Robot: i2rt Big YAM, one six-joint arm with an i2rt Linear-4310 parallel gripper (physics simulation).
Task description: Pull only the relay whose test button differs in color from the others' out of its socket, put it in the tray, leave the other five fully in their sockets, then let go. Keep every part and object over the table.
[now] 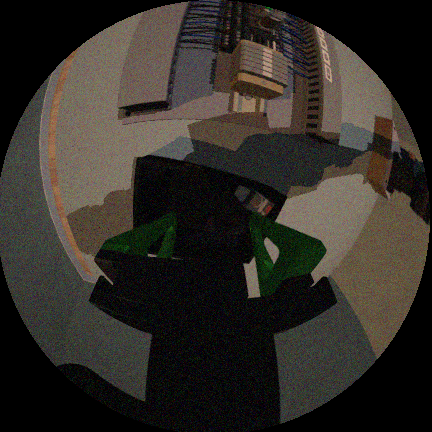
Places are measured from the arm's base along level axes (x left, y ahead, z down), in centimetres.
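Where they show: gripper, between the fingertips: (212, 216); arm's base, origin of its link: (392, 172).
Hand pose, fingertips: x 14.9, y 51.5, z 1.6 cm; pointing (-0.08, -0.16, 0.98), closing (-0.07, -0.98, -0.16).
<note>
Each offset is from my fingertips to the top centre of the thing. "spot": to the spot under its first point.
The relay with the red test button @(dx -0.5, dy -5.4, dz +1.7 cm) (254, 200) lies tilted inside the black tray @(spot: dx -2.0, dy +5.3, dz +4.4 cm) (162, 182), by the tray's right wall and close to the tip of my right green finger. My gripper (212, 216) is open over the tray, with the relay outside the gap between its fingers; whether the right finger touches it is hard to tell. The row of sockets on the panel shows at the top edge, dark and partly cut off, with a small green spot (268, 9) there. The other relays cannot be told apart.
The panel carries a grey terminal block @(dx -14.5, dy -3.6, dz +0.1 cm) (262, 65), blue wires @(spot: dx -23.4, dy +2.3, dz +4.5 cm) (202, 25), a wide grey duct @(spot: dx -14.3, dy +6.0, dz +0.4 cm) (150, 60) at left and a slotted duct @(spot: dx -15.4, dy -12.9, dz +0.5 cm) (330, 100) at right. An orange-brown block (382, 150) stands at the right. The table's wood-coloured edge (53, 150) runs down the left.
</note>
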